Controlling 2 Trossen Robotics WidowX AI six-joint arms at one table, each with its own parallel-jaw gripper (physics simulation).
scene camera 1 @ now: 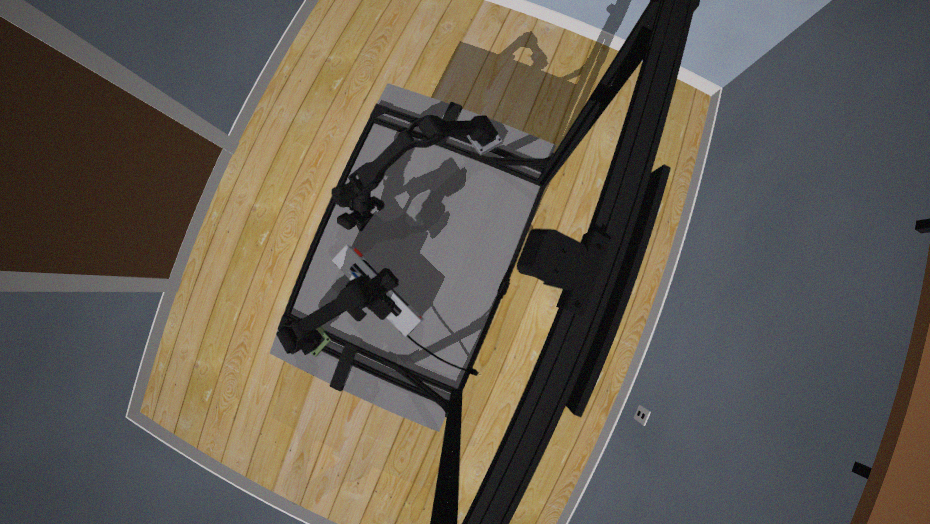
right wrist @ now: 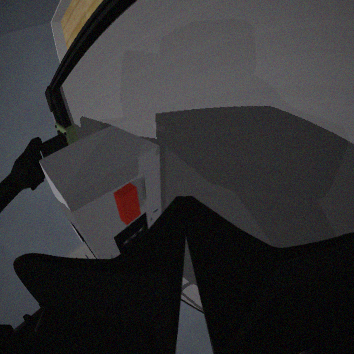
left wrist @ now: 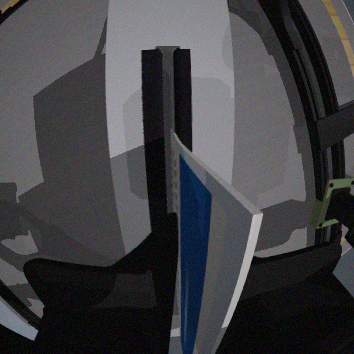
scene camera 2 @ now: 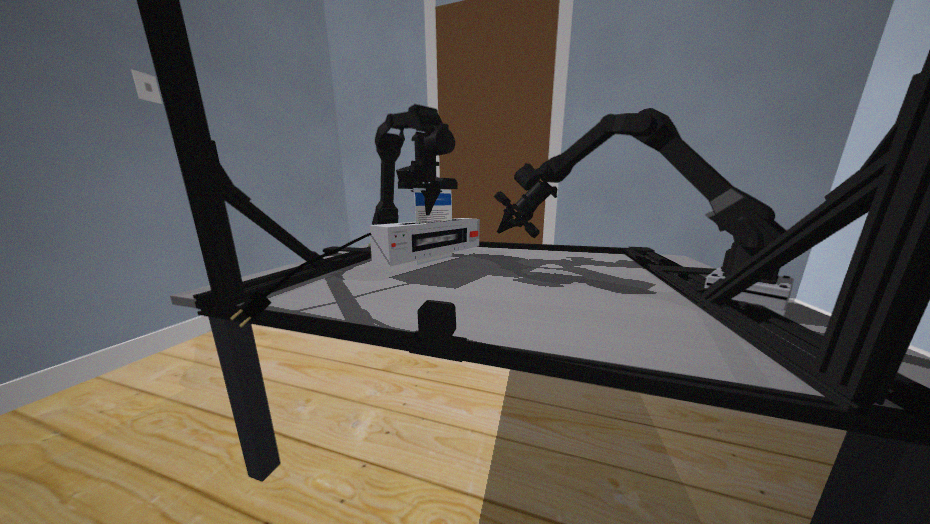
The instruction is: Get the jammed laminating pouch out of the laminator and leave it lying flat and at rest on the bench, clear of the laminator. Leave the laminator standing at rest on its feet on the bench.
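Places are measured from the left arm's base along level axes (x ahead, y left, z up), in metres.
Pixels of known places: left gripper, between the fingertips: (left wrist: 177,219) (scene camera 2: 427,215); right gripper, between the fingertips: (scene camera 1: 360,230) (right wrist: 183,203) (scene camera 2: 497,232); left arm's base, origin of its link: (scene camera 1: 313,339) (right wrist: 64,142) (left wrist: 337,202); right arm's base, origin of its link: (scene camera 1: 484,136) (scene camera 2: 749,276).
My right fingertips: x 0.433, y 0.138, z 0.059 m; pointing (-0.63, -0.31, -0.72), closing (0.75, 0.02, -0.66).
Observation:
Ahead of a thing's pixels: the offset from my right fingertips to its top centre. "pt": to the spot under its first point. Level surfaces: height alone.
A white laminator (scene camera 1: 408,320) (scene camera 2: 390,250) (left wrist: 207,40) (right wrist: 95,160) with a red patch is upright at the bench's left in scene camera 2; whether all its feet touch is unclear. The blue and white pouch {dx -0.108, dy -0.189, dz +0.141 m} (scene camera 2: 442,198) (left wrist: 195,220) rises steeply from its top slot, lower end hidden. My left gripper (scene camera 2: 429,209) (left wrist: 177,219) is shut on the pouch just above the laminator. In scene camera 1 the left arm covers much of both. My right gripper (scene camera 2: 499,231) (right wrist: 183,203) is shut and empty, pointing down beside the laminator's red-marked end, a little apart.
The grey bench {dz -0.084 m} (scene camera 1: 481,227) (scene camera 2: 553,318) has a black rail frame (scene camera 2: 553,362) around it. A black cable {pt dx -0.125, dy -0.521, dz -0.007 m} (scene camera 1: 439,356) runs from the laminator to a plug {dx -0.086, dy -0.651, dz -0.044 m} (scene camera 2: 250,309) over the bench edge. A black block (scene camera 2: 436,318) stands on the near rail. Tall black posts (scene camera 2: 191,139) rise at the corners.

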